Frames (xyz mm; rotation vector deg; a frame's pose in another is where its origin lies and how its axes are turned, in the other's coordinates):
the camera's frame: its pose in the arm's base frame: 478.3 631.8 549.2 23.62 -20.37 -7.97
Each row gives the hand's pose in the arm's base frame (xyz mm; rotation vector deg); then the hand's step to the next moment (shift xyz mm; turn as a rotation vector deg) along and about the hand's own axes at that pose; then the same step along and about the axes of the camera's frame.
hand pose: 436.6 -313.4 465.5 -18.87 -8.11 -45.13
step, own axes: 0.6 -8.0 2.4 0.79 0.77 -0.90
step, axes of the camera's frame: -2.6 -2.9 7.4 0.84 -0.58 -1.00
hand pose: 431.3 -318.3 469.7 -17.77 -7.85 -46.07
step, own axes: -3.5 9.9 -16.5 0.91 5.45 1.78
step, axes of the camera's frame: -2.0 -4.3 -19.0 3.75 3.75 -2.36
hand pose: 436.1 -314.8 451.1 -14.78 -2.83 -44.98
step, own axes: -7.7 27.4 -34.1 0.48 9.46 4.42
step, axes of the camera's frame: -4.2 -1.8 -44.2 5.99 7.92 -3.26
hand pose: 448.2 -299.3 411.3 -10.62 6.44 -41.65
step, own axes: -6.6 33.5 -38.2 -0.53 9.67 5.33
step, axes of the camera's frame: -8.7 4.2 -50.3 5.64 9.12 -2.69
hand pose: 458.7 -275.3 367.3 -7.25 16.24 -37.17
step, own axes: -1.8 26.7 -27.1 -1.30 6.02 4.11
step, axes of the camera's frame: -8.4 7.0 -36.5 3.22 6.61 -0.89
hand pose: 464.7 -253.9 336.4 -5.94 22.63 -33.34
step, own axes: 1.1 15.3 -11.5 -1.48 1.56 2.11
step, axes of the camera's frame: -2.9 5.6 -18.1 0.69 2.80 0.86
